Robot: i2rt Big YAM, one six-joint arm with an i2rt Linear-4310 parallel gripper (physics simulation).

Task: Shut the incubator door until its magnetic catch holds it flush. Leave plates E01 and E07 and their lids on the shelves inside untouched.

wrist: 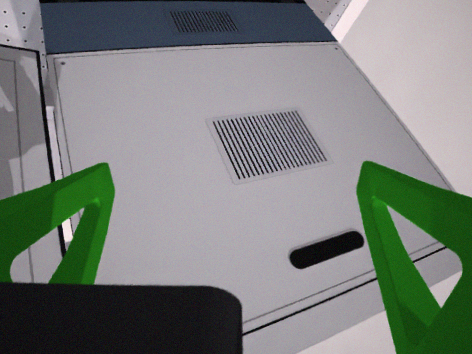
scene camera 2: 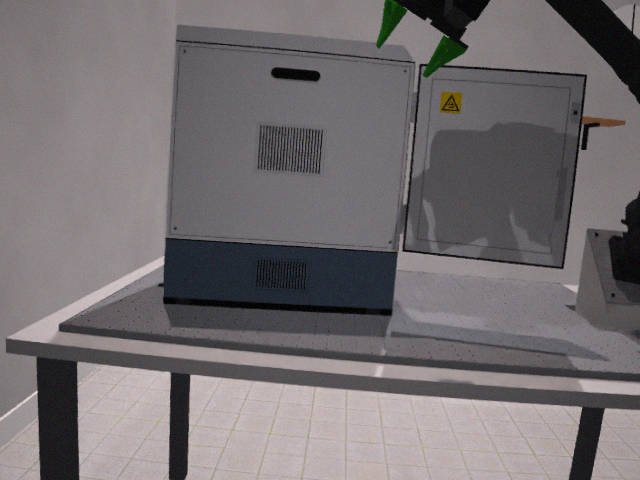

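Pixels of known places: gripper, fingertip midpoint: (wrist: 235,176) (scene camera 2: 401,62); arm's base, link origin: (scene camera 2: 628,261).
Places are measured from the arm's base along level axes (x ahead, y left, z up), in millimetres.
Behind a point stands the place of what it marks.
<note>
The incubator (scene camera 2: 222,196) @(x 906, y 245, z 88 mm) (wrist: 150,100) @(x 658, y 195, z 100 mm) stands with a grey panel with vents and a dark slot facing scene camera 2, above a blue base. Its door (scene camera 2: 491,105) @(x 396, y 198, z 307 mm) (wrist: 9,150) @(x 505, y 185, z 163 mm) is open, swung out to the right of the body in the scene view, with a yellow warning label on it. In the wrist view part of the door shows at the left edge. My gripper (scene camera 2: 402,60) @(x 582, y 384, z 344 mm) (wrist: 235,176) @(x 582, y 384, z 344 mm) is open and empty, high by the body's upper right corner and the door's upper left corner in the scene view. Plates E01 and E07, their lids and the shelves do not show.
The incubator stands on a perforated board (scene camera 2: 129,310) @(x 1051, y 341, z -136 mm) on the table (scene camera 2: 258,369) @(x 760, y 511, z -155 mm). The arm's base block (scene camera 2: 602,299) @(x 75, y 67, z -82 mm) is at the right. An orange piece (scene camera 2: 604,122) with a black bracket shows beyond the door's right edge. A wall (scene camera 2: 87,129) rises at the left.
</note>
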